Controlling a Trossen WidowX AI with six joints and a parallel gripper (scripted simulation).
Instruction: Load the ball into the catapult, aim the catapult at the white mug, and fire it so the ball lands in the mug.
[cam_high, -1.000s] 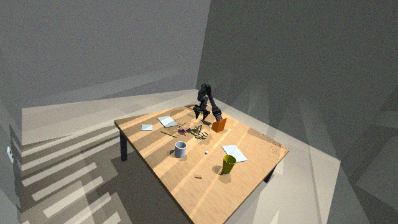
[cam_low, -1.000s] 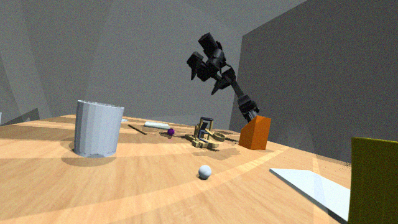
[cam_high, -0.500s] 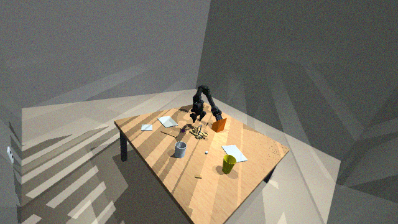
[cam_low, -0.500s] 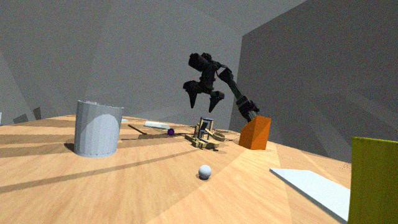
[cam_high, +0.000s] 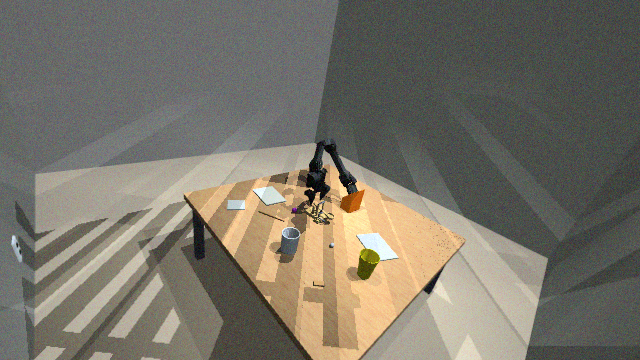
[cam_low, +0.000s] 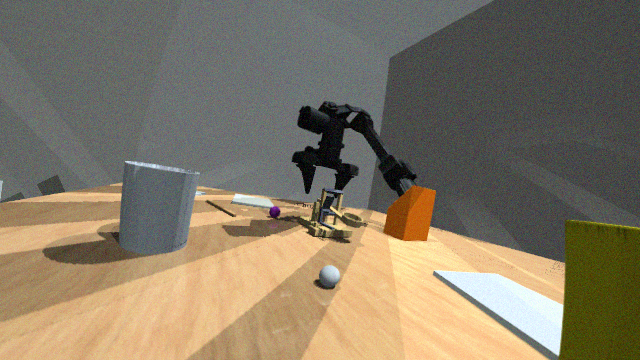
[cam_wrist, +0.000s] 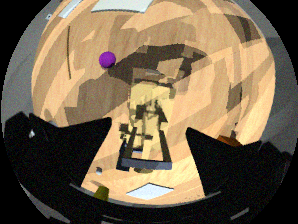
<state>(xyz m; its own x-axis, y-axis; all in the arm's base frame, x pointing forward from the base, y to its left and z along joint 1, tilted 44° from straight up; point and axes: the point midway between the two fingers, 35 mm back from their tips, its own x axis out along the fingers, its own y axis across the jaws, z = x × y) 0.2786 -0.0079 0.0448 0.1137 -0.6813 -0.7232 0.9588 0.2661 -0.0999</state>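
Right now my gripper tip is 10 mm past the frame and 40 mm to the right of it. From my gripper tip the other things lie so: purple ball 110 mm ahead, 60 mm to the right, 70 mm below; wooden catapult 60 mm to the left, 30 mm below; thin stick 260 mm ahead, 60 mm to the right, 80 mm below.
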